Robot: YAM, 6 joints.
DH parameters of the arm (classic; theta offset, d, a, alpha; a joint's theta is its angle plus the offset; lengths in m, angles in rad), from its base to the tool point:
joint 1: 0 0.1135 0.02 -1.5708
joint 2: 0 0 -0.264 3.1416
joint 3: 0.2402 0 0.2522 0
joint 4: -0.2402 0 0.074 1.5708
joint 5: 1.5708 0 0 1.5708
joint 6: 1.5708 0.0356 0 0
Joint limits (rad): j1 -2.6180..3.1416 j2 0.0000..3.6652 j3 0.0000..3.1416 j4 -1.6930..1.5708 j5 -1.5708..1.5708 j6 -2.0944..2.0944
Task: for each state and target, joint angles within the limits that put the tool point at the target. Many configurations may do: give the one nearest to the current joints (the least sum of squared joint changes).
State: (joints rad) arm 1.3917 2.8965 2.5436 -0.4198 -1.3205 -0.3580
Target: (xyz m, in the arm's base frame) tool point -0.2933 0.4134 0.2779
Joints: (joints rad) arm 2.1183 2.3422 2.2406 -0.7545 -1.4282 -0.3580
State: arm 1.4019 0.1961 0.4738 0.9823 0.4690 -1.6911
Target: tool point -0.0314 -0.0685 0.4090
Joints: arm 1.0045 0.0176 0.5885 1.0405 0.2922 -1.6911
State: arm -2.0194 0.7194 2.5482 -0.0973 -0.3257 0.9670
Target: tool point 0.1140 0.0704 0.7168
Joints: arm -2.5208 1.2349 2.7807 0.1433 -0.2569 0.9670
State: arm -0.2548 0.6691 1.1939 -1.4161 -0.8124 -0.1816
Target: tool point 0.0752 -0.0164 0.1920
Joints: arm -0.5012 0.7861 0.5189 -1.4187 -0.6573 -0.1816
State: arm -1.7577 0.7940 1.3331 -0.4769 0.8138 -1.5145
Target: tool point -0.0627 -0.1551 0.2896
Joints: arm -1.8004 0.8398 0.7802 -0.6705 0.8087 -1.5145
